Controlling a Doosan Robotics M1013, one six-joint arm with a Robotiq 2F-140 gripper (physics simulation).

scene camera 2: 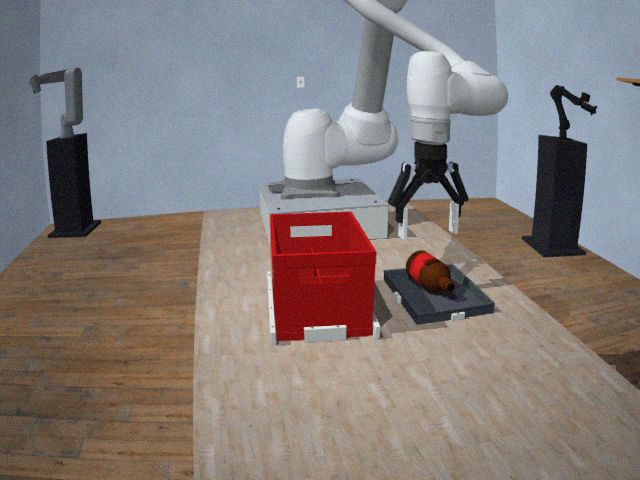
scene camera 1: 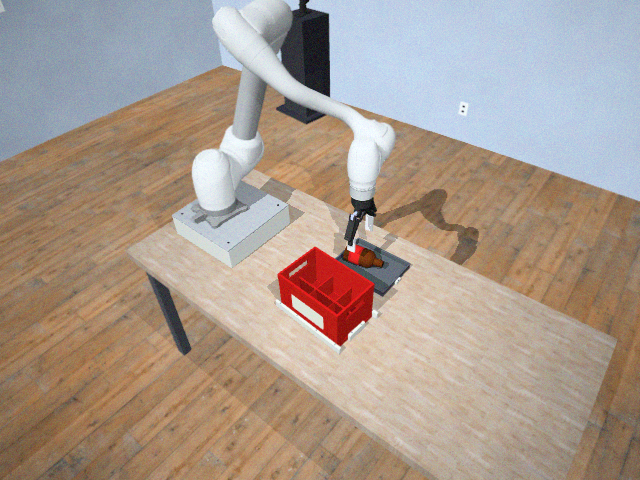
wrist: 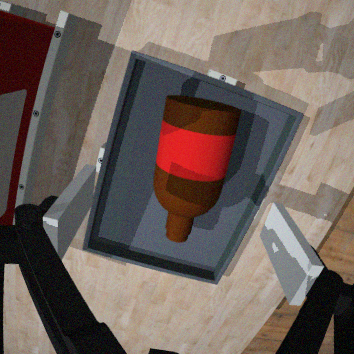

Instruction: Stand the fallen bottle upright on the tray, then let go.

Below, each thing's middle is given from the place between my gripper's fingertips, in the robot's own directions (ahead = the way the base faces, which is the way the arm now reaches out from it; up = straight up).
My hand is 10 cm above the brown bottle (scene camera 2: 429,272), 1 cm to the right of it and 1 cm short of it.
